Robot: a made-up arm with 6 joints.
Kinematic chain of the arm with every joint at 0, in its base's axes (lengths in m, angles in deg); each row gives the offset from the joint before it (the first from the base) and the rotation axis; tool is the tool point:
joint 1: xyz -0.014 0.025 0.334 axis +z
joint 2: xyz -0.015 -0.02 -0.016 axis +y
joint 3: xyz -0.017 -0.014 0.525 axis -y
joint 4: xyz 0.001 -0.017 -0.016 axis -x
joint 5: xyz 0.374 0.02 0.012 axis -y
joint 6: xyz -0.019 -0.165 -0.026 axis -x
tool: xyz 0 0 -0.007
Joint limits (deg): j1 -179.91..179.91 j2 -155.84..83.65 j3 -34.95..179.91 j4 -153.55..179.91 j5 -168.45..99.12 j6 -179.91..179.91
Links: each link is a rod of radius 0.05 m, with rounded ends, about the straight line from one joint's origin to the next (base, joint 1, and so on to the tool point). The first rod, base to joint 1, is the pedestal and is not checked.
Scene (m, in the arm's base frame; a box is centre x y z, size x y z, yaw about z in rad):
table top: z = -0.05
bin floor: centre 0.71 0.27 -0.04 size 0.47 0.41 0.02 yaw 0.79
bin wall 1: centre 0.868 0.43 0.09 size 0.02 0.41 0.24 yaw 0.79
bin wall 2: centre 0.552 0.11 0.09 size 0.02 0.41 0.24 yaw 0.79
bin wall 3: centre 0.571 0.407 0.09 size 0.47 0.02 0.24 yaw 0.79
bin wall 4: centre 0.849 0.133 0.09 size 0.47 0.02 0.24 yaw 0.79
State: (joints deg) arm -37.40 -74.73 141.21 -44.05 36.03 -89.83
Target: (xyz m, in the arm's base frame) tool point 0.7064 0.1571 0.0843
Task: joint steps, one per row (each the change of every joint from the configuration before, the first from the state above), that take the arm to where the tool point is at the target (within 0.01 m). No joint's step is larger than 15 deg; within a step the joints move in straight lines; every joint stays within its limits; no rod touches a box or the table.
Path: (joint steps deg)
1: 6.07 14.58 -11.27 -2.49 -0.45 0.07
2: 6.08 14.58 -11.26 -2.49 -0.45 0.06
3: 6.07 14.58 -11.27 -2.49 -0.45 0.07
4: 6.07 14.58 -11.27 -2.49 -0.45 0.06
5: 6.08 14.57 -11.26 -2.48 -0.45 0.07
6: 6.07 14.58 -11.27 -2.49 -0.45 0.06
7: 6.07 14.58 -11.27 -2.49 -0.45 0.07
8: 6.08 14.58 -11.26 -2.49 -0.45 0.06
9: 6.07 14.58 -11.27 -2.49 -0.45 0.07
10: 0.06 12.21 3.56 0.34 1.12 0.12
11: 0.06 12.21 3.57 0.35 1.11 0.12

